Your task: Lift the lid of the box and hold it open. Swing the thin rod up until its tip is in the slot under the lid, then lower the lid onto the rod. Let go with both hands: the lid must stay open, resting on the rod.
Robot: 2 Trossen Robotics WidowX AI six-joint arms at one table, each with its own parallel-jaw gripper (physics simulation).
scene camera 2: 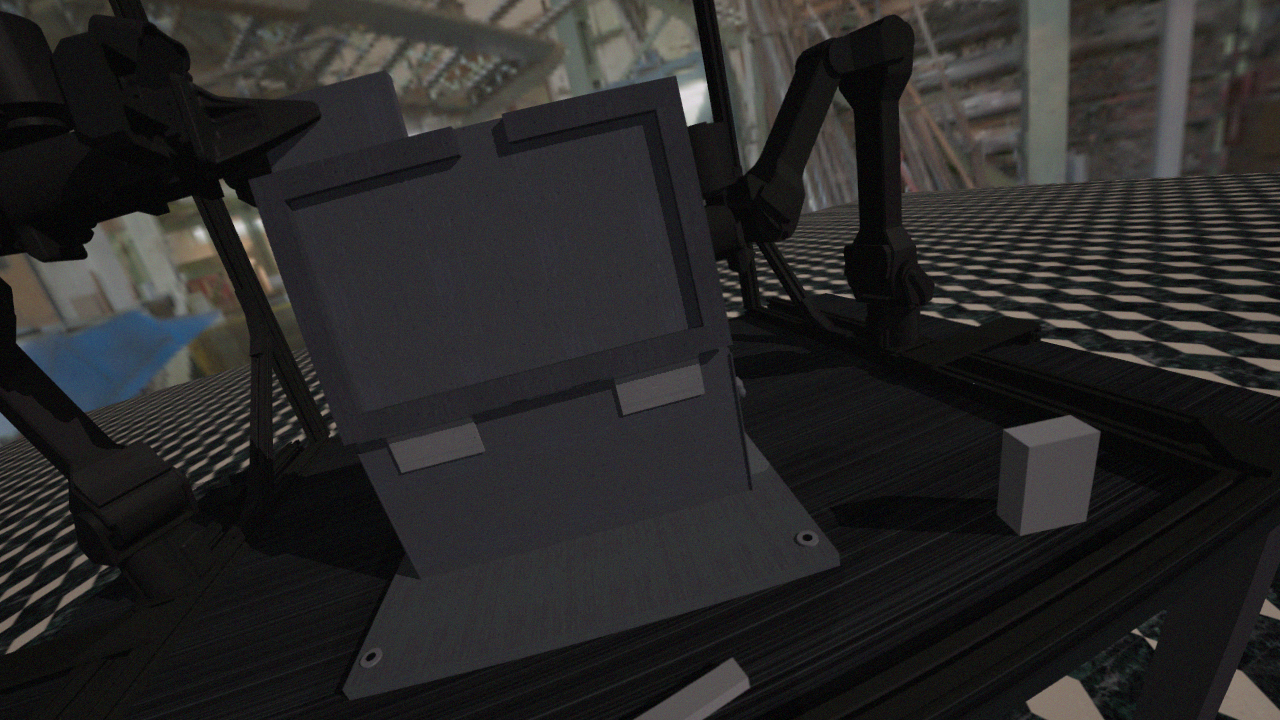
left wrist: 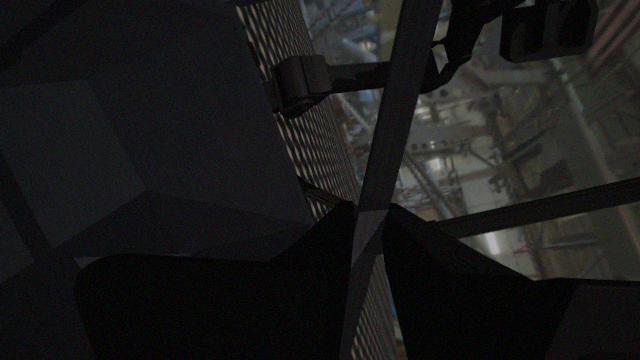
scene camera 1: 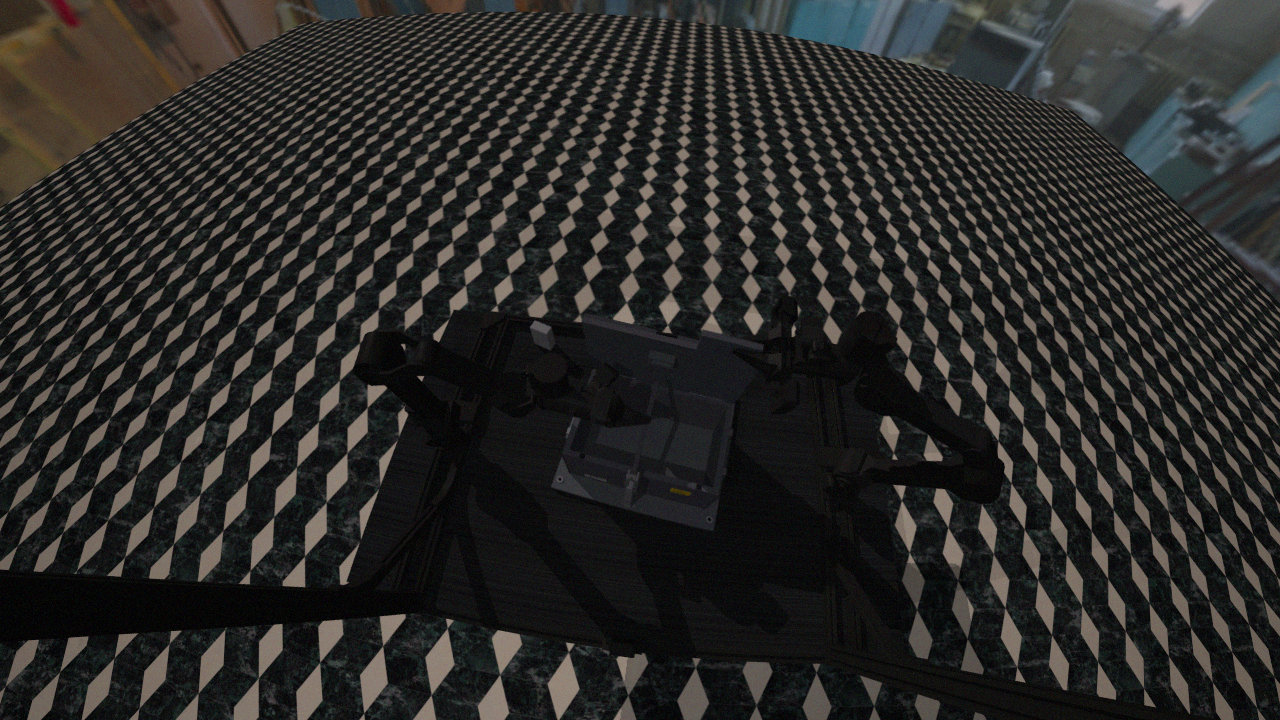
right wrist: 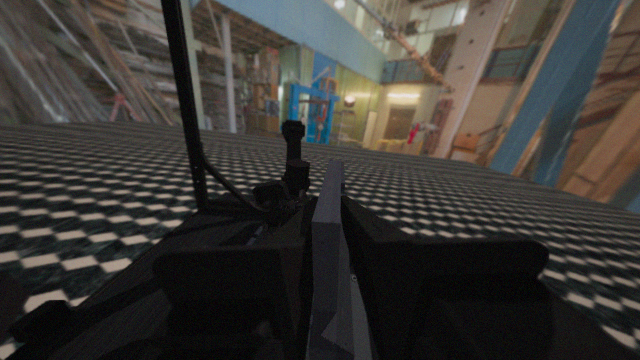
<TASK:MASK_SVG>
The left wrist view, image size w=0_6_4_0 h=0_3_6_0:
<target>my left gripper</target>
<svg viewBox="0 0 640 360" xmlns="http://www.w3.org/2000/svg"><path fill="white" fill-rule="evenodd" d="M390 203L381 237L383 257L408 360L640 360L640 281L551 278L534 281L461 243L461 241L400 205ZM353 202L340 201L299 240L268 262L122 253L106 256L89 263L76 277L74 297L96 360L339 360L355 227Z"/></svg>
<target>my right gripper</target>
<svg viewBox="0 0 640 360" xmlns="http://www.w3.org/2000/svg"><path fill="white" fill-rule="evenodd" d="M503 11L499 55L506 61L523 63L583 54L592 46L599 7L596 0L535 0L535 5Z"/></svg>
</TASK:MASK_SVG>
